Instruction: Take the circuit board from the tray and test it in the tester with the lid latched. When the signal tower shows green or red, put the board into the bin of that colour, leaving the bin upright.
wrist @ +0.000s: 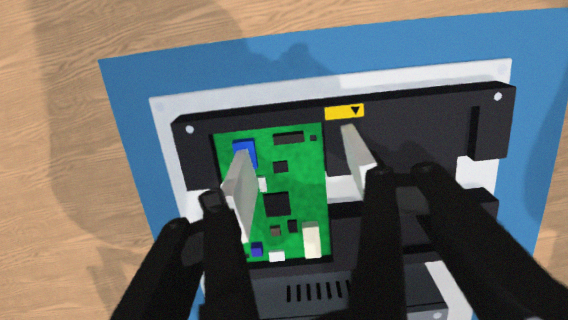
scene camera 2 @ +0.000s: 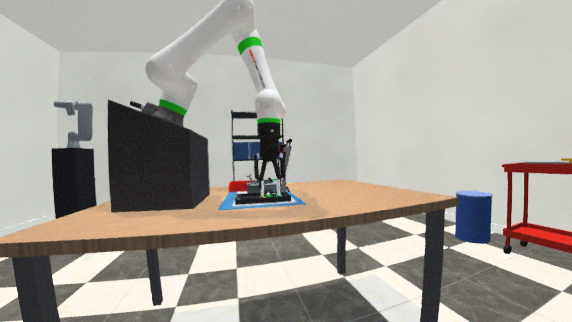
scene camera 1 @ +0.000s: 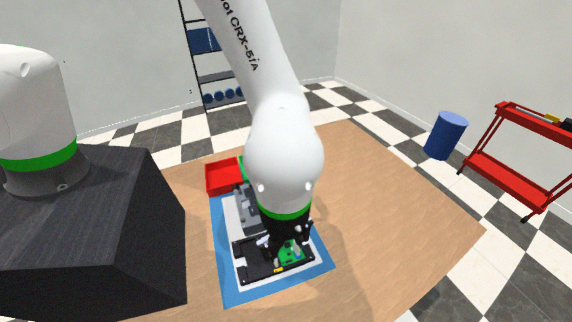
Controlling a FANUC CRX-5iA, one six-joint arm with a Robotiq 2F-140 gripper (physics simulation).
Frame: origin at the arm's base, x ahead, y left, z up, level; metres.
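Seen in the pictures: gripper, fingertip midpoint: [wrist: 298, 156] [scene camera 2: 270, 195] [scene camera 1: 285, 257]; arm's base, origin of the base link: [scene camera 1: 52, 174].
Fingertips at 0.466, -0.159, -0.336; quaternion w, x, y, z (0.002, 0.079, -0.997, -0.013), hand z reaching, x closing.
Offsets run from my fingertips to a thing's top centre, as dx, dy, dz. "spot": to the spot under its first point. Level surfaces: height alone.
The green circuit board {+0.018, +0.035, +0.000} [scene camera 1: 289, 257] [wrist: 300, 200] lies flat in the black tray {spot: -0.086, +0.033, -0.010} [scene camera 1: 254, 257] [scene camera 2: 246, 200] [wrist: 410, 115], at its left end in the wrist view. My gripper [scene camera 1: 287, 253] [scene camera 2: 270, 189] [wrist: 298, 156] points down, partly open, with nothing between its fingers. In the wrist view, one finger overlaps the board's left part and the other is beyond its right edge. The grey tester [scene camera 1: 249, 216] [scene camera 2: 253, 188] [wrist: 267, 287] stands beside the tray, partly hidden; its lid latch cannot be made out. The red bin {-0.135, +0.401, +0.019} [scene camera 1: 223, 175] [scene camera 2: 237, 186] is upright; the arm mostly hides the green bin [scene camera 1: 243, 165]. The signal tower's light cannot be made out.
A white plate {spot: +0.092, -0.022, -0.022} [wrist: 165, 127] and blue mat {dz -0.026} [scene camera 1: 220, 280] [wrist: 125, 95] lie under tray and tester. The dark robot pedestal [scene camera 1: 150, 240] [scene camera 2: 155, 170] stands beside them. Beyond the table [scene camera 1: 400, 225] [scene camera 2: 350, 220] are a blue barrel [scene camera 1: 446, 136] [scene camera 2: 473, 217] and a red cart [scene camera 1: 510, 175].
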